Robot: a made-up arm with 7 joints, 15 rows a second.
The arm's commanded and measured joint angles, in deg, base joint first. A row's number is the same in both.
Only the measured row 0 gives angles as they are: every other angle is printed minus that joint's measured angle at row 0.
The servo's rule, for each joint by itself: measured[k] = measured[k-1] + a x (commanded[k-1-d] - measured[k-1]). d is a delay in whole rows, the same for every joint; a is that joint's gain. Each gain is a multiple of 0.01, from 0.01 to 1. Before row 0 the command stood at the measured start. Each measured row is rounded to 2 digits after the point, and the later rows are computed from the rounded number. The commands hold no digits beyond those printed.
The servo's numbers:
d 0
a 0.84 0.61 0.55 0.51 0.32 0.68 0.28
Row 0, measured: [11.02 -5.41 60.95 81.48 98.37 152.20 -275.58]
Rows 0 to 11, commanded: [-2.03 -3.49 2.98 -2.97 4.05 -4.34 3.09]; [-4.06 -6.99 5.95 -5.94 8.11 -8.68 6.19]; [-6.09 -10.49 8.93 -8.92 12.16 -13.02 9.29]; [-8.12 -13.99 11.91 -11.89 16.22 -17.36 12.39]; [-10.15 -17.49 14.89 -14.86 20.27 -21.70 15.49]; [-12.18 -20.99 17.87 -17.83 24.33 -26.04 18.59]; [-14.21 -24.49 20.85 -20.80 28.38 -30.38 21.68]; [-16.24 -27.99 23.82 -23.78 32.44 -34.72 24.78]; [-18.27 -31.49 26.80 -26.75 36.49 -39.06 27.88]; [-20.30 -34.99 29.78 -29.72 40.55 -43.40 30.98]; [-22.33 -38.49 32.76 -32.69 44.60 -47.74 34.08]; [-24.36 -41.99 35.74 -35.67 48.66 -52.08 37.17]
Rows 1 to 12, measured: [-1.71 -2.13 1.64 -1.51 1.30 -2.95 0.87]; [-3.68 -5.09 4.01 -3.77 3.48 -6.85 2.36]; [-5.70 -8.38 6.72 -6.40 6.26 -11.05 4.30]; [-7.73 -11.80 9.57 -9.20 9.45 -15.34 6.57]; [-9.76 -15.27 12.50 -12.09 12.91 -19.66 9.07]; [-11.79 -18.76 15.45 -15.02 16.56 -24.00 11.74]; [-13.82 -22.26 18.42 -17.97 20.34 -28.34 14.52]; [-15.85 -25.76 21.39 -20.93 24.21 -32.68 17.39]; [-17.88 -29.26 24.37 -23.90 28.14 -37.02 20.33]; [-19.91 -32.76 27.35 -26.87 32.11 -41.36 23.31]; [-21.94 -36.26 30.33 -29.84 36.11 -45.70 26.33]; [-23.97 -39.76 33.31 -32.81 40.13 -50.04 29.37]
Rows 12 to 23, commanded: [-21.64 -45.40 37.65 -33.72 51.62 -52.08 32.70]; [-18.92 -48.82 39.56 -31.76 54.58 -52.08 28.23]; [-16.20 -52.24 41.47 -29.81 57.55 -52.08 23.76]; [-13.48 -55.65 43.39 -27.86 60.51 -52.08 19.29]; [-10.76 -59.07 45.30 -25.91 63.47 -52.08 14.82]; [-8.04 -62.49 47.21 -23.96 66.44 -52.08 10.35]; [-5.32 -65.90 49.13 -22.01 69.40 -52.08 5.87]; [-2.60 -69.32 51.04 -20.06 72.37 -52.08 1.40]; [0.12 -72.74 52.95 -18.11 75.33 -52.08 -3.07]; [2.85 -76.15 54.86 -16.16 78.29 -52.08 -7.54]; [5.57 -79.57 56.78 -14.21 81.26 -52.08 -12.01]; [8.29 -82.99 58.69 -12.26 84.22 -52.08 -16.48]
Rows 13 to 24, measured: [-22.01 -43.20 35.70 -33.27 43.81 -51.43 30.30]; [-19.41 -46.63 37.82 -32.50 47.26 -51.87 29.72]; [-16.71 -50.05 39.83 -31.13 50.55 -52.01 28.05]; [-14.00 -53.47 41.79 -29.46 53.74 -52.06 25.60]; [-11.28 -56.89 43.72 -27.65 56.85 -52.07 22.58]; [-8.56 -60.31 45.64 -25.77 59.92 -52.08 19.16]; [-5.84 -63.72 47.56 -23.85 62.95 -52.08 15.44]; [-3.12 -67.14 49.47 -21.92 65.96 -52.08 11.51]; [-0.40 -70.56 51.38 -19.98 68.96 -52.08 7.43]; [2.33 -73.97 53.29 -18.03 71.95 -52.08 3.24]; [5.05 -77.39 55.21 -16.08 74.93 -52.08 -1.03]; [7.77 -80.81 57.12 -14.13 77.90 -52.08 -5.36]
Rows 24 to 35, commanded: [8.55 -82.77 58.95 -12.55 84.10 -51.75 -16.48]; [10.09 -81.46 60.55 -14.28 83.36 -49.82 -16.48]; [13.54 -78.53 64.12 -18.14 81.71 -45.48 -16.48]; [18.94 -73.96 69.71 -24.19 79.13 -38.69 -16.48]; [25.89 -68.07 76.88 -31.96 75.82 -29.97 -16.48]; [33.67 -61.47 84.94 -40.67 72.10 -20.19 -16.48]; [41.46 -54.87 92.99 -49.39 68.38 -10.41 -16.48]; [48.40 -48.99 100.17 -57.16 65.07 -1.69 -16.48]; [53.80 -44.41 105.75 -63.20 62.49 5.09 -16.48]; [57.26 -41.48 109.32 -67.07 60.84 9.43 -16.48]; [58.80 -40.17 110.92 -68.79 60.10 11.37 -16.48]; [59.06 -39.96 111.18 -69.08 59.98 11.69 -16.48]
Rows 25 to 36, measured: [8.43 -82.01 58.13 -13.32 79.88 -51.86 -8.47]; [9.82 -81.67 59.46 -13.81 80.99 -50.47 -10.71]; [12.94 -79.75 62.02 -16.02 81.22 -47.08 -12.33]; [17.98 -76.22 66.25 -20.19 80.55 -41.37 -13.49]; [24.62 -71.25 72.10 -26.19 79.04 -33.62 -14.33]; [32.22 -65.28 79.16 -33.57 76.82 -24.49 -14.93]; [39.98 -58.93 86.77 -41.64 74.12 -14.92 -15.36]; [47.05 -52.87 94.14 -49.56 71.22 -5.92 -15.67]; [52.72 -47.71 100.53 -56.52 68.43 1.57 -15.90]; [56.53 -43.91 105.36 -61.90 66.00 6.91 -16.06]; [58.44 -41.63 108.42 -65.41 64.11 9.94 -16.18]; [58.96 -40.61 109.94 -67.28 62.79 11.13 -16.26]
